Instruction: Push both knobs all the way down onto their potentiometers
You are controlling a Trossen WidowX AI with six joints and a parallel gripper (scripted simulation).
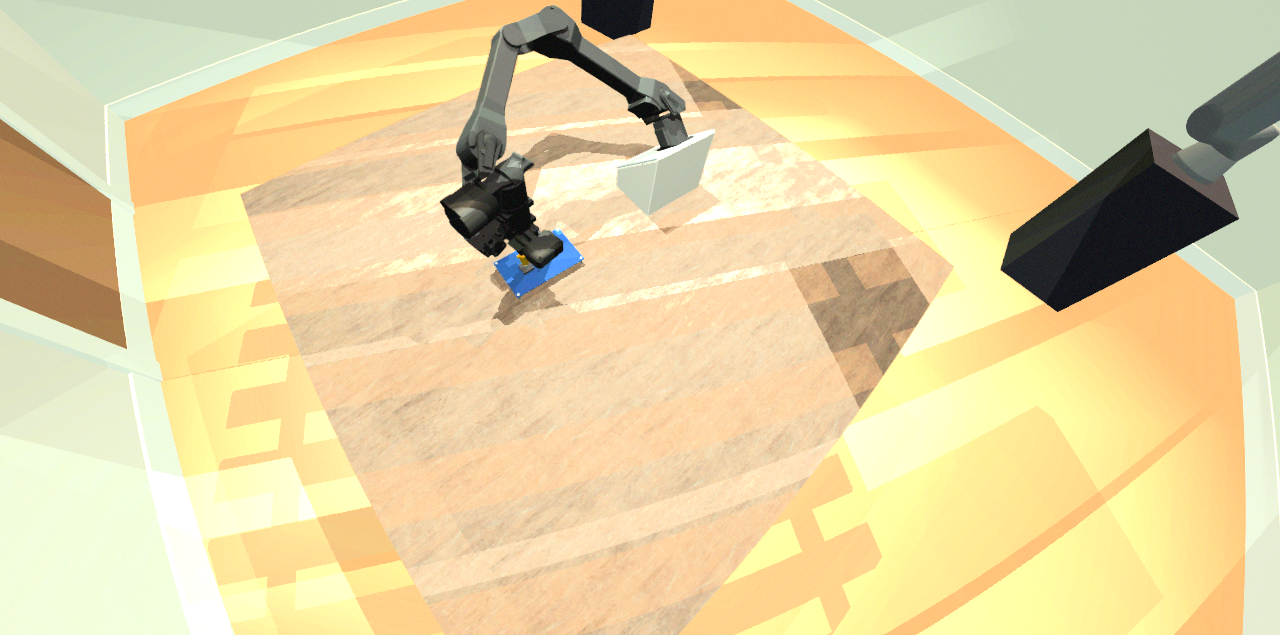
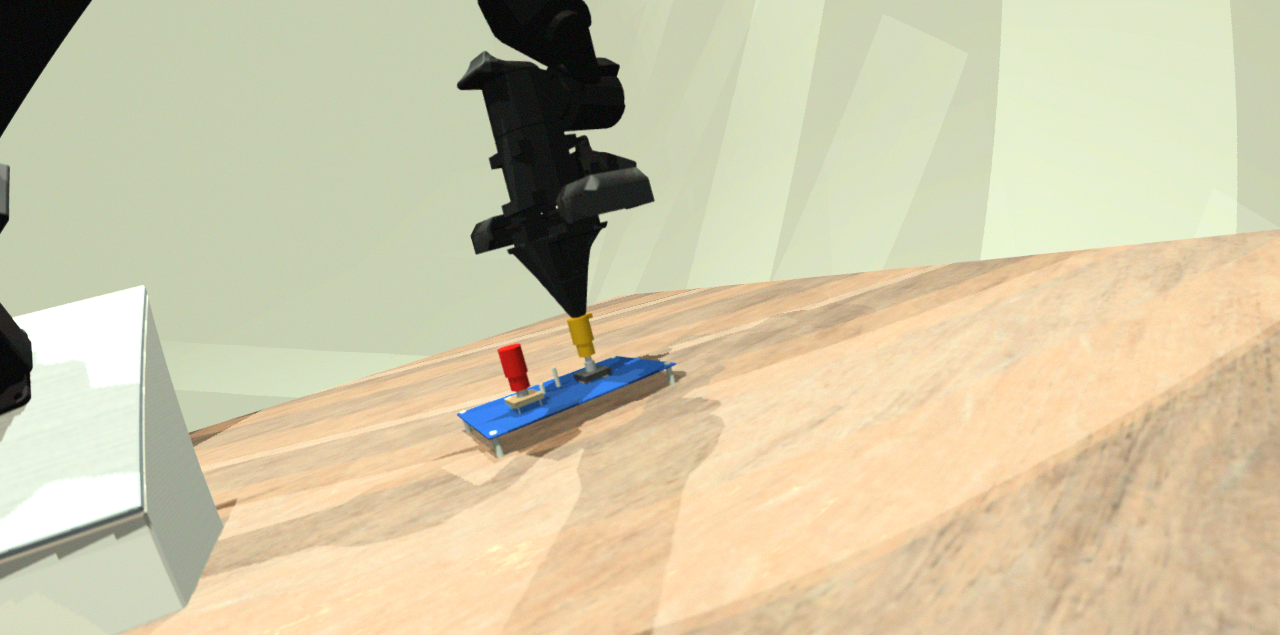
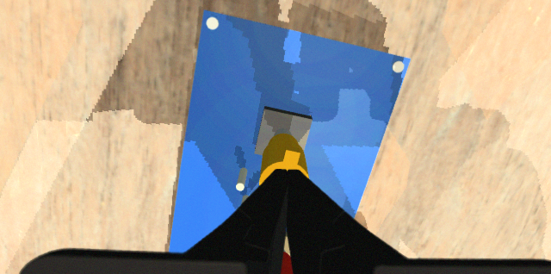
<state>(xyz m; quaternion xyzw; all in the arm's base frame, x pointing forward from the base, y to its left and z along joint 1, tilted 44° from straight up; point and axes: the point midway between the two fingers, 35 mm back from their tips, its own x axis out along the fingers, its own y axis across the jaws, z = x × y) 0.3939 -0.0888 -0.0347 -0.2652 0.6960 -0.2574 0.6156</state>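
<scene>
My gripper tip is now 1 cm above the yellow knob. Round my gripper tip: red knob 7 cm behind, 2 cm below.
</scene>
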